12 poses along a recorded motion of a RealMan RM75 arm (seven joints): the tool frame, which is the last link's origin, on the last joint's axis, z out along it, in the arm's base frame.
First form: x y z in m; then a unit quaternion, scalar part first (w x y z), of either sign.
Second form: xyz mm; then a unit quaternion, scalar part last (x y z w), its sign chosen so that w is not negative. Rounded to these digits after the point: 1 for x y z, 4 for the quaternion.
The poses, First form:
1: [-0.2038 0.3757 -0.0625 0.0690 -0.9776 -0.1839 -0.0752]
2: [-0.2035 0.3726 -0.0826 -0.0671 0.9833 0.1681 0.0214]
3: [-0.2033 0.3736 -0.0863 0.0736 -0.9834 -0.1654 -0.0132]
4: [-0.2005 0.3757 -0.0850 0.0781 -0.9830 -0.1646 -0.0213]
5: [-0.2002 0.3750 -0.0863 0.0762 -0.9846 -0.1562 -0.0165]
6: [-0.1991 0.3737 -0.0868 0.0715 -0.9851 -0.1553 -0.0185]
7: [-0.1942 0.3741 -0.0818 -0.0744 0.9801 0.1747 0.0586]
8: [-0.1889 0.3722 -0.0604 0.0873 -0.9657 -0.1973 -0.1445]
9: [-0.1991 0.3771 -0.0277 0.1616 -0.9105 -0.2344 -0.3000]
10: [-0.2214 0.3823 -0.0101 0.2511 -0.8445 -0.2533 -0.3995]
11: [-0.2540 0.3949 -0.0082 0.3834 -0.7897 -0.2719 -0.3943]
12: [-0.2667 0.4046 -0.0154 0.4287 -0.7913 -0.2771 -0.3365]
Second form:
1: [-203.8 375.7 -62.5 -0.9776 -0.1839 -0.0752 0.0690]
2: [-203.5 372.6 -82.6 -0.9833 -0.1681 -0.0214 0.0671]
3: [-203.3 373.6 -86.3 -0.9834 -0.1654 -0.0132 0.0736]
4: [-200.5 375.7 -85.0 -0.9830 -0.1646 -0.0213 0.0781]
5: [-200.2 375.0 -86.3 -0.9846 -0.1562 -0.0165 0.0762]
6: [-199.1 373.7 -86.8 -0.9851 -0.1553 -0.0185 0.0715]
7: [-194.2 374.1 -81.8 -0.9801 -0.1747 -0.0586 0.0744]
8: [-188.9 372.2 -60.4 -0.9657 -0.1973 -0.1445 0.0873]
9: [-199.1 377.1 -27.7 -0.9105 -0.2344 -0.3000 0.1616]
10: [-221.4 382.3 -10.1 -0.8445 -0.2533 -0.3995 0.2511]
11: [-254.0 394.9 -8.2 -0.7897 -0.2719 -0.3943 0.3834]
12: [-266.7 404.6 -15.4 -0.7913 -0.2771 -0.3365 0.4287]
